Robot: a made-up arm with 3 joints. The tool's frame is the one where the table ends.
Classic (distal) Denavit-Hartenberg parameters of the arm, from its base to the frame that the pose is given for. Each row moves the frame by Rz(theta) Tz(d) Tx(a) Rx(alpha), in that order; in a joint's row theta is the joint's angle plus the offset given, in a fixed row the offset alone. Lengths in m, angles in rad.
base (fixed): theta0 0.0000; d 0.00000; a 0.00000; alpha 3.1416
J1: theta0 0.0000; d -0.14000; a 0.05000; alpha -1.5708
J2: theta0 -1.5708; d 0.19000; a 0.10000; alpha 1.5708
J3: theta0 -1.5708; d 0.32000; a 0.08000; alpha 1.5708
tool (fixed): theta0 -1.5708; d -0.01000; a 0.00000; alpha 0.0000
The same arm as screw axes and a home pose.
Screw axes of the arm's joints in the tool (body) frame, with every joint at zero. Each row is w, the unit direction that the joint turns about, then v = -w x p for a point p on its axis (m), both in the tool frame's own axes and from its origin. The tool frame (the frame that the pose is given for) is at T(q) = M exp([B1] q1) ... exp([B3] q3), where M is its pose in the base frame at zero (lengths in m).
B1 = (0.000007, -0.000007, -1, -0.11, 0.27, 0)
B2 = (0.000007, -1, 0.000007, 0.11, 0, -0.32)
B3 = (-1, -0.000007, -0.000007, 0, -0.01, -0.08)
M: xyz -0.27 -0.11 0.03 (m) rpy 0 0 0 (deg, as in URDF)

